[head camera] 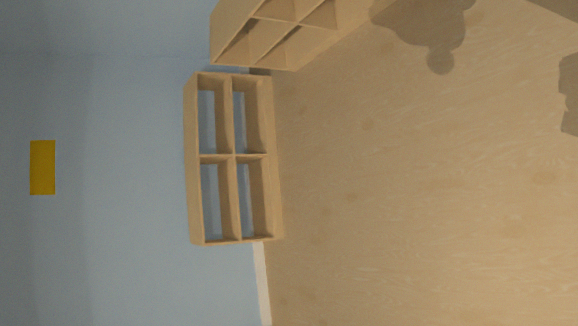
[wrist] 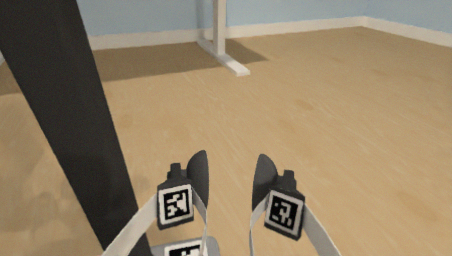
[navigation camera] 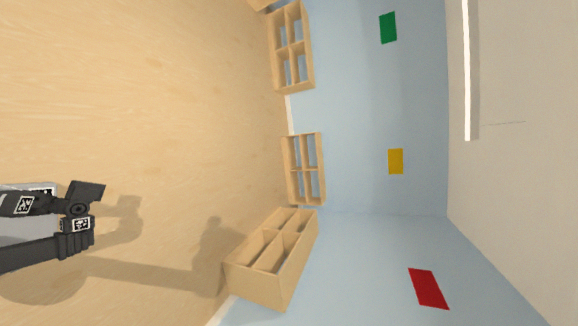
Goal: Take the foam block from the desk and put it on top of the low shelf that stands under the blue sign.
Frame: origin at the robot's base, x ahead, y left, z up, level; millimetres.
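Seen in the pictures: gripper, fingertip midpoint: [wrist: 231, 171].
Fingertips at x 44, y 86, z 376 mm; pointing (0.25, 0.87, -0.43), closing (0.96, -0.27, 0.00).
A point is followed by its place in that frame.
My gripper [wrist: 231, 171] @(z 375, x 44, y 86 mm) is open and empty in the wrist view, its two dark fingertips apart above the wooden floor. The foam block does not show in any view. Of the desk, what seems to be a white leg with a long foot [wrist: 219, 30] @(z 172, x 299, y 1446 mm) stands near the wall in the wrist view. The blue sign does not show, and I cannot tell whether the low shelf under it is in view.
A low shelf [head camera: 193, 165] @(z 610, x 110, y -2681 mm) [navigation camera: 322, 185] @(z 611, x -230, y -2783 mm) stands below a yellow sign [head camera: 42, 167] @(z 1749, x 119, y -2998 mm) [navigation camera: 395, 161] @(z 1751, x 119, y -2996 mm). Another shelf [navigation camera: 250, 287] @(z 295, x -976, y -1176 mm) stands in the corner near a red sign [navigation camera: 429, 289] @(z 1768, x -1060, y -1782 mm). A third shelf [navigation camera: 295, 88] @(z 322, x 1403, y -2461 mm) stands below a green sign [navigation camera: 388, 27] @(z 1759, x 2057, y -2598 mm).
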